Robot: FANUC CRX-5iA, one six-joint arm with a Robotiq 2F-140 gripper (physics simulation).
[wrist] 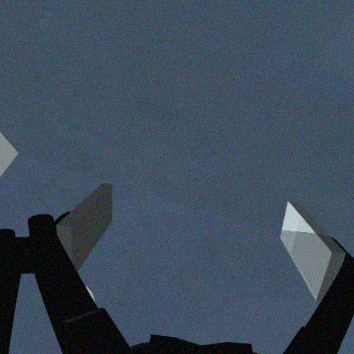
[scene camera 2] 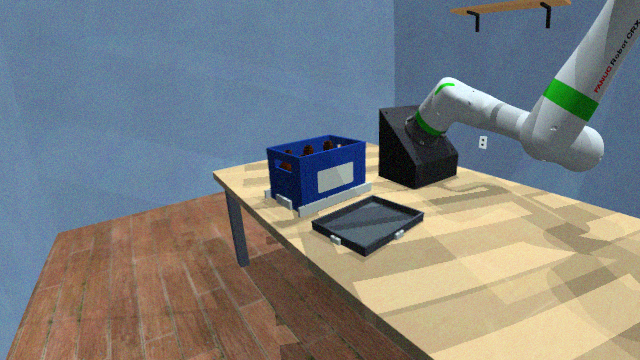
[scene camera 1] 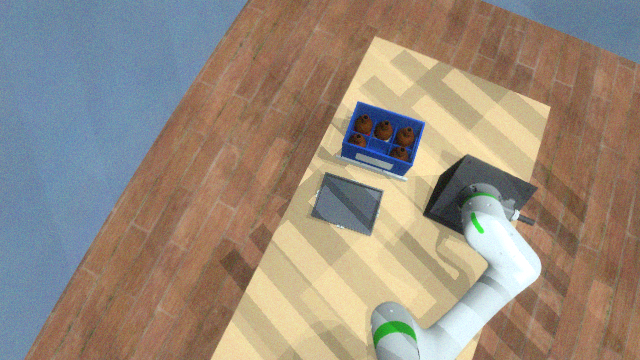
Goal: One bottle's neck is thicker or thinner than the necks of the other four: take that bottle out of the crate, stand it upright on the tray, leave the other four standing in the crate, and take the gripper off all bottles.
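Places are measured from the arm's base along level axes (x down, y left, z ahead), in metres.
Where they show: gripper, between the fingertips: [wrist: 197,211]; arm's base, origin of its link: [scene camera 2: 420,132] [scene camera 1: 478,200].
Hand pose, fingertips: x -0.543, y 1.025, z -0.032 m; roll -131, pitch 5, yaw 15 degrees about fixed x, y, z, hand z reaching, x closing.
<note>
Each offset is from my fingertips to the centre of the thing. "spot": to the spot under its first point.
The blue crate @(dx +0.631, dy -1.130, dz +0.441 m) [scene camera 1: 401,167] [scene camera 2: 309,185] stands on the table. It holds five brown bottles. In scene camera 1 the far row has a left bottle @(dx +0.633, dy -1.164, dz +0.532 m) [scene camera 1: 363,125], a middle bottle @(dx +0.633, dy -1.174, dz +0.447 m) [scene camera 1: 383,131] and a right bottle @(dx +0.633, dy -1.185, dz +0.358 m) [scene camera 1: 404,137]; the near row has a left bottle @(dx +0.633, dy -1.079, dz +0.525 m) [scene camera 1: 357,142] and a right bottle @(dx +0.633, dy -1.097, dz +0.353 m) [scene camera 1: 399,154], with an empty compartment between them. The necks are too small to tell which differs. The dark tray @(spot: dx +0.714, dy -0.855, dz +0.374 m) [scene camera 1: 367,212] [scene camera 2: 370,220] lies beside the crate, with no bottle on it. My gripper [wrist: 197,211] is wide open and empty, pointed at the blue wall, away from crate and tray.
The arm's black pedestal [scene camera 1: 510,182] [scene camera 2: 400,155] stands on the table right of the crate. A pale strip @(spot: dx +0.690, dy -1.028, dz +0.427 m) [scene camera 1: 372,168] [scene camera 2: 335,199] runs along the crate's tray side. Small pale clips sit at the tray's edges. A wooden shelf [scene camera 2: 510,7] is on the wall behind the arm.
</note>
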